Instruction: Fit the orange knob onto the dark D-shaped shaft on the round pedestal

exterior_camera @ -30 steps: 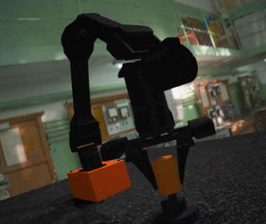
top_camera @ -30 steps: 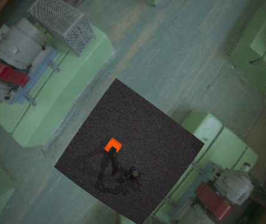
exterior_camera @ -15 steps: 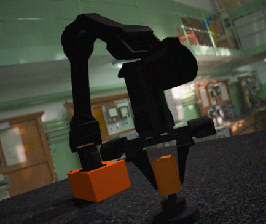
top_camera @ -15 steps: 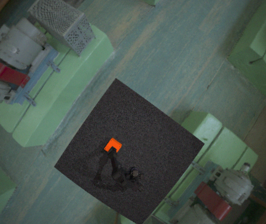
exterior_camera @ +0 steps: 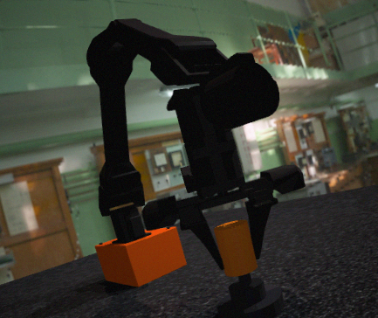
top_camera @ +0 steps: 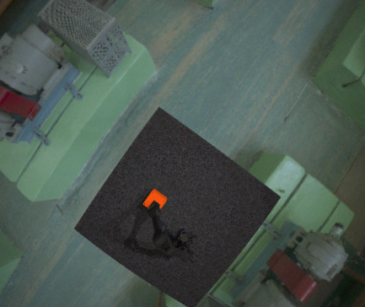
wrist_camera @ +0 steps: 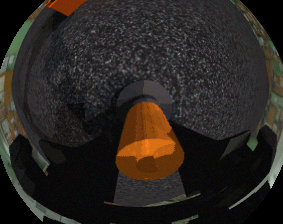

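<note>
My gripper tip is now 2 cm below the orange knob. Also, from my gripper tip: dark shaft pedestal 4 cm below.
</note>
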